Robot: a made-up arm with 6 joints. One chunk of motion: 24 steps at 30 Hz.
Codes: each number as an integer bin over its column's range. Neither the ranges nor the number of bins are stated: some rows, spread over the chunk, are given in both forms.
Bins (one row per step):
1: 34 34 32 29 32 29
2: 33 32 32 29 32 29
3: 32 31 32 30 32 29
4: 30 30 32 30 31 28
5: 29 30 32 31 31 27
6: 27 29 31 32 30 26
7: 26 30 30 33 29 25
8: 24 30 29 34 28 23
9: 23 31 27 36 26 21
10: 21 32 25 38 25 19
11: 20 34 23 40 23 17
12: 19 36 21 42 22 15
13: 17 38 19 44 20 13
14: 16 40 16 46 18 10
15: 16 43 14 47 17 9
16: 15 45 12 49 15 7
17: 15 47 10 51 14 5
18: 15 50 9 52 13 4
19: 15 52 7 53 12 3
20: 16 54 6 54 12 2
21: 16 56 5 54 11 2
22: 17 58 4 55 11 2
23: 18 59 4 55 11 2
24: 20 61 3 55 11 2
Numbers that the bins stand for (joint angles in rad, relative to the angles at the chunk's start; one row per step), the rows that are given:
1: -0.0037 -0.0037 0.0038 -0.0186 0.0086 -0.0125
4: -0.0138 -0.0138 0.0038 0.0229 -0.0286 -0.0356
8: -0.0290 -0.0138 -0.0190 0.1886 -0.1400 -0.1506
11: -0.0392 -0.0037 -0.0648 0.4371 -0.3257 -0.2887
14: -0.0494 0.0116 -0.1181 0.6857 -0.5114 -0.4498
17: -0.0519 0.0294 -0.1638 0.8929 -0.6600 -0.5649
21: -0.0494 0.0522 -0.2019 1.0171 -0.7714 -0.6340
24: -0.0392 0.0649 -0.2171 1.0586 -0.7714 -0.6340
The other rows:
2: -0.0062 -0.0087 0.0038 -0.0186 0.0086 -0.0125
3: -0.0087 -0.0113 0.0038 0.0229 0.0086 -0.0125
5: -0.0163 -0.0138 0.0038 0.0643 -0.0286 -0.0586
6: -0.0214 -0.0163 -0.0038 0.1057 -0.0657 -0.0816
7: -0.0240 -0.0138 -0.0114 0.1471 -0.1029 -0.1046
9: -0.0316 -0.0113 -0.0343 0.2714 -0.2143 -0.1967
10: -0.0367 -0.0087 -0.0495 0.3543 -0.2514 -0.2427
12: -0.0417 0.0014 -0.0800 0.5200 -0.3629 -0.3348
13: -0.0468 0.0065 -0.0952 0.6029 -0.4371 -0.3808
15: -0.0494 0.0192 -0.1333 0.7271 -0.5486 -0.4729
16: -0.0519 0.0243 -0.1486 0.8100 -0.6229 -0.5189
18: -0.0519 0.0370 -0.1714 0.9343 -0.6971 -0.5879
19: -0.0519 0.0421 -0.1867 0.9757 -0.7343 -0.6110
20: -0.0494 0.0471 -0.1943 1.0171 -0.7343 -0.6340
22: -0.0468 0.0573 -0.2095 1.0586 -0.7714 -0.6340
23: -0.0443 0.0598 -0.2095 1.0586 -0.7714 -0.6340

